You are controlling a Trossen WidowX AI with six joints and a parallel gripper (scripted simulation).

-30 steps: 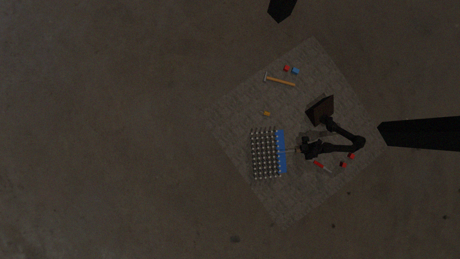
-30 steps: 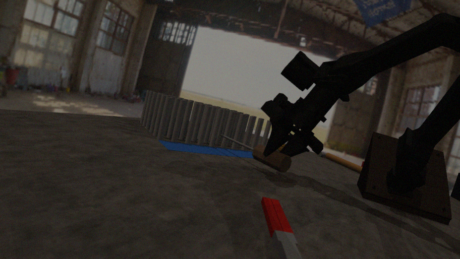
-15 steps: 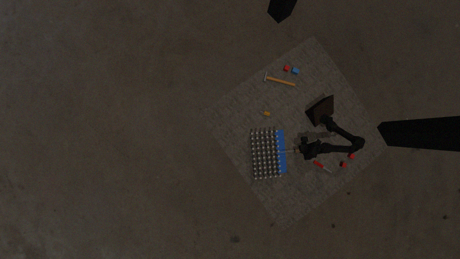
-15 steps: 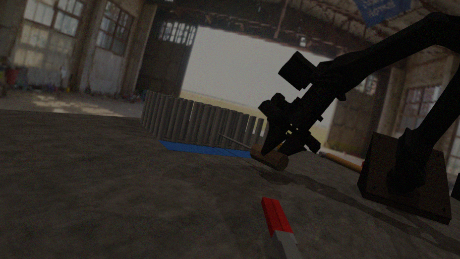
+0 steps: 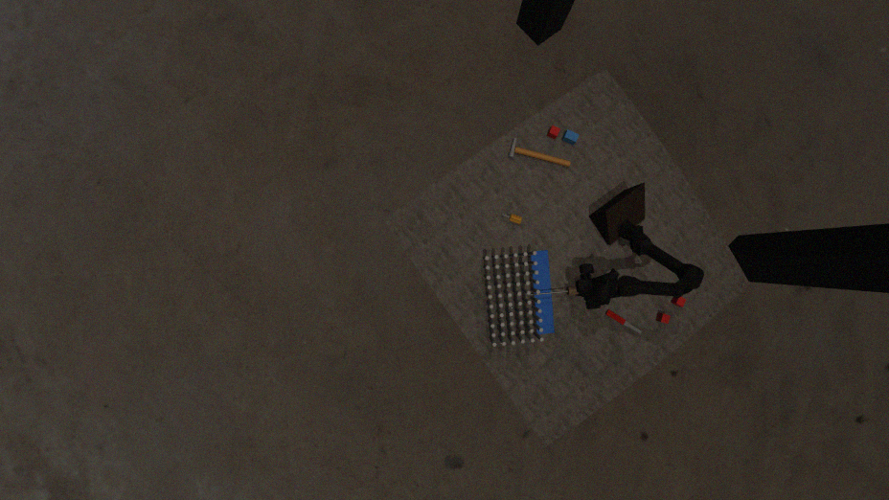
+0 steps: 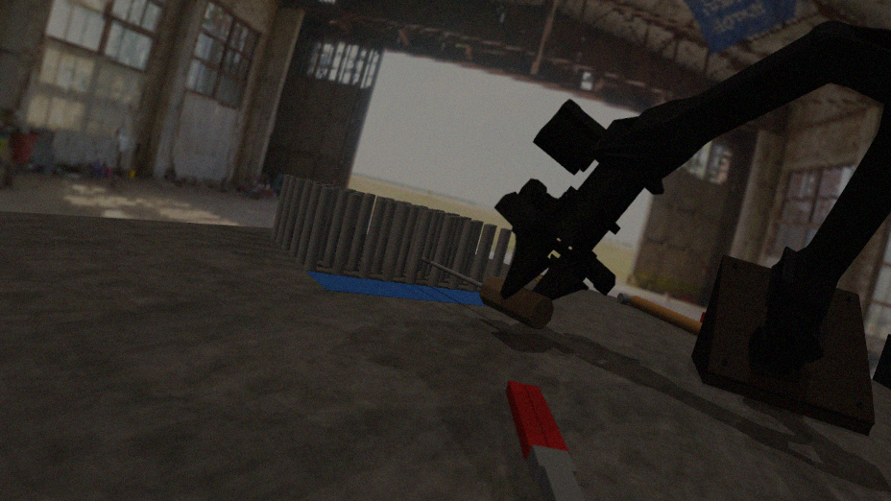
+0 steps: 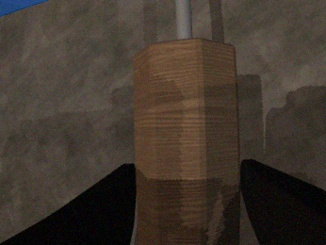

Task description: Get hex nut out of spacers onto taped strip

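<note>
Now: gripper tip 12 cm short of the blue taped strip, 8 cm to the left of it and 4 cm above it. The rest, counted from my gripper tip: red-handled tool: 9 cm behind, 28 cm to the left, 3 cm below; then hook tool: 9 cm ahead, 6 cm to the right; then small yellow tool: 2 cm ahead, 42 cm to the right, 2 cm below.
</note>
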